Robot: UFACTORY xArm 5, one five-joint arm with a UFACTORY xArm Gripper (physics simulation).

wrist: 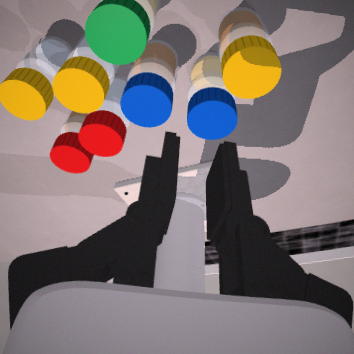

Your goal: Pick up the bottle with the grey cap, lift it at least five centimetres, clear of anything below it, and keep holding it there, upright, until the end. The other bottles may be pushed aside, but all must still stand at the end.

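Places are measured from the arm's base along level axes (x right, y ahead, z up), in centimetres.
Pixels of known places: gripper, between the fingertips: [193,156]; arm's base, origin of its link: [182,210].
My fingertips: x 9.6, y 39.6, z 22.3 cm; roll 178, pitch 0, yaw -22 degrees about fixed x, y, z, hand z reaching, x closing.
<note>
Ahead of a thing's pixels: the offset from my fingertips to its top centre.
The bottle with the grey cap does not show in the wrist view. My gripper [193,156] is open part way, with a narrow gap and no bottle between its two black fingers. Its tips point toward the lower side of a blue-capped bottle @[dx +0.3, dy -8.8, dz -13.6 cm] [212,119]. Another blue-capped bottle @[dx -6.3, dy -5.9, dz -13.6 cm] [147,105] stands up and to the left of the left fingertip. Both appear beyond the fingertips and apart from the fingers.
A green-capped bottle @[dx -6.7, dy +1.9, dz -13.6 cm] [117,34] is at the top. Yellow-capped bottles @[dx +4.6, dy -3.8, dz -13.6 cm] [251,72] @[dx -12.6, dy -2.6, dz -13.6 cm] [80,90] @[dx -19.6, dy -2.2, dz -13.6 cm] [26,99] stand right and left; two red-capped bottles @[dx -13.2, dy -9.6, dz -13.6 cm] [102,139] @[dx -18.9, dy -12.1, dz -13.6 cm] [71,157] stand left. A pale column [180,250] on a base plate [126,188] shows behind the fingers.
</note>
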